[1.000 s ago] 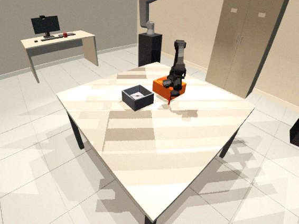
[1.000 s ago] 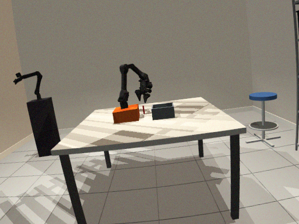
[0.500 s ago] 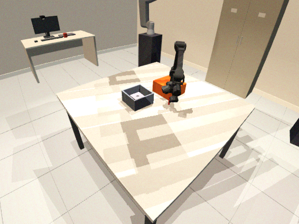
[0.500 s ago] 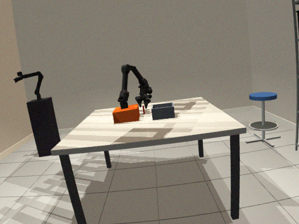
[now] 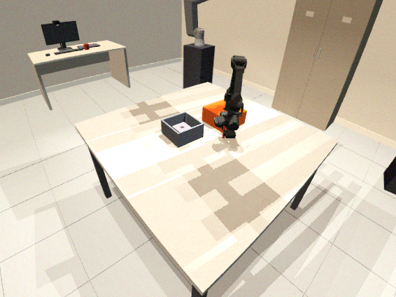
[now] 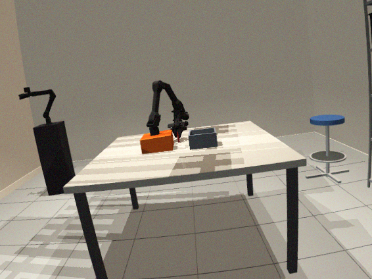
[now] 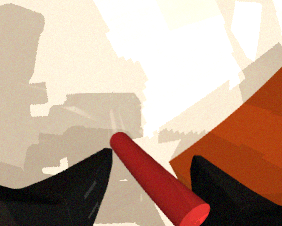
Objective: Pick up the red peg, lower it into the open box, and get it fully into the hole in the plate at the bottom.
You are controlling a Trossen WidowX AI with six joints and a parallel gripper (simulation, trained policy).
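The grey box is 15 cm ahead of my gripper tip, 21 cm to the right of it and 1 cm below it. Round my gripper tip: red peg (1 cm to the left, 1 cm above).
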